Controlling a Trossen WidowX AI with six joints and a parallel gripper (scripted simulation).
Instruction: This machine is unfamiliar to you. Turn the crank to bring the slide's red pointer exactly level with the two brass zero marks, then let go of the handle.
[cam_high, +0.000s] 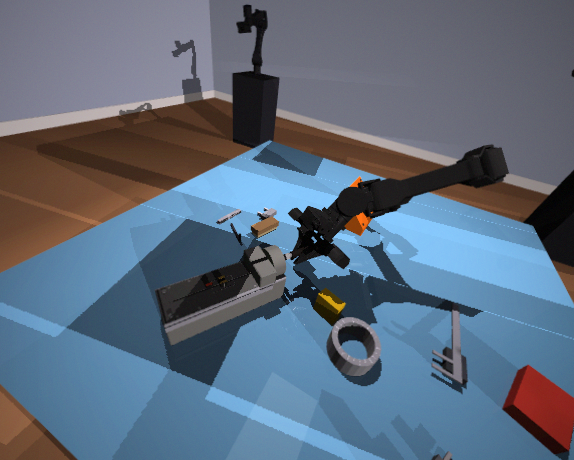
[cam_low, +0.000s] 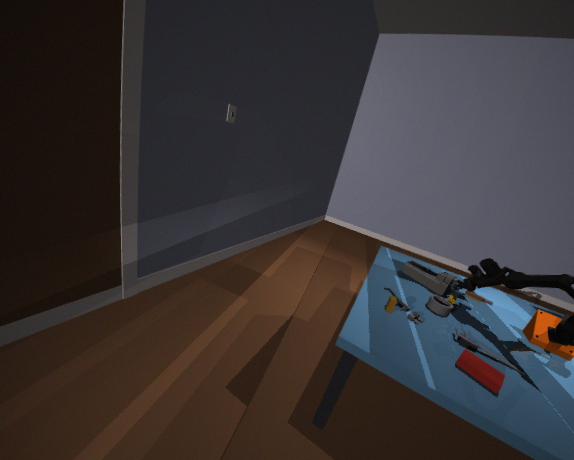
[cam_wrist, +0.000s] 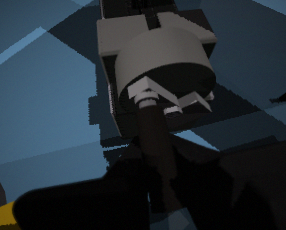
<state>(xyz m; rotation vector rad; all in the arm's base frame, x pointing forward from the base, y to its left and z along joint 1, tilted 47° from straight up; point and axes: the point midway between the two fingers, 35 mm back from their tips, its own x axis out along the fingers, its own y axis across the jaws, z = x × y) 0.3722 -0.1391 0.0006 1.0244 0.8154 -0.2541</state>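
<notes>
The yellow block lies 120 mm to the left of my gripper tip, 60 mm below it and 30 mm ahead of it. The rest, counted from my gripper tip: dark crank handle: 30 mm above, 10 mm to the left, 10 mm behind; red pointer: 150 mm ahead, 120 mm to the right; brown block: 160 mm behind, 150 mm to the right, 70 mm below.
</notes>
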